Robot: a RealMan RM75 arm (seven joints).
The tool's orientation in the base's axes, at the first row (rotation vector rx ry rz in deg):
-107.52, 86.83, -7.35
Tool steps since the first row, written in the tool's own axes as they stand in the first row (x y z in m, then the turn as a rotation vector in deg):
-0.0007, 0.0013, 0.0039, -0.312, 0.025, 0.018
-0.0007, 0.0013, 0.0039, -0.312, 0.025, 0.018
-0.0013, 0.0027, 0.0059, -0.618, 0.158, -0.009
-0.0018, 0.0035, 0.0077, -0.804, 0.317, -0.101
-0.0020, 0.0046, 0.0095, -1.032, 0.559, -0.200
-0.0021, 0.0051, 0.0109, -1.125, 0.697, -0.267
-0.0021, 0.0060, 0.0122, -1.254, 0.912, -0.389
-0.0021, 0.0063, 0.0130, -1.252, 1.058, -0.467
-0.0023, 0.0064, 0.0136, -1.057, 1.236, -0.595
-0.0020, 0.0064, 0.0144, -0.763, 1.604, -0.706
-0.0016, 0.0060, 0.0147, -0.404, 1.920, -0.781
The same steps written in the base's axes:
0.0006, 0.0023, -0.0034, -0.107, 0.284, 0.080
0.0006, 0.0023, -0.0034, -0.107, 0.284, 0.080
0.0003, 0.0037, -0.0055, -0.323, 0.535, 0.129
0.0004, 0.0049, -0.0071, -0.555, 0.648, 0.170
0.0003, 0.0058, -0.0090, -0.871, 0.791, 0.183
0.0005, 0.0065, -0.0103, -1.045, 0.834, 0.186
0.0004, 0.0071, -0.0118, -1.320, 0.880, 0.197
0.0006, 0.0074, -0.0126, -1.477, 0.834, 0.171
0.0007, 0.0079, -0.0130, -1.625, 0.592, 0.097
0.0012, 0.0080, -0.0137, -1.889, 0.258, -0.134
0.0018, 0.0078, -0.0138, -2.074, -0.114, -0.383

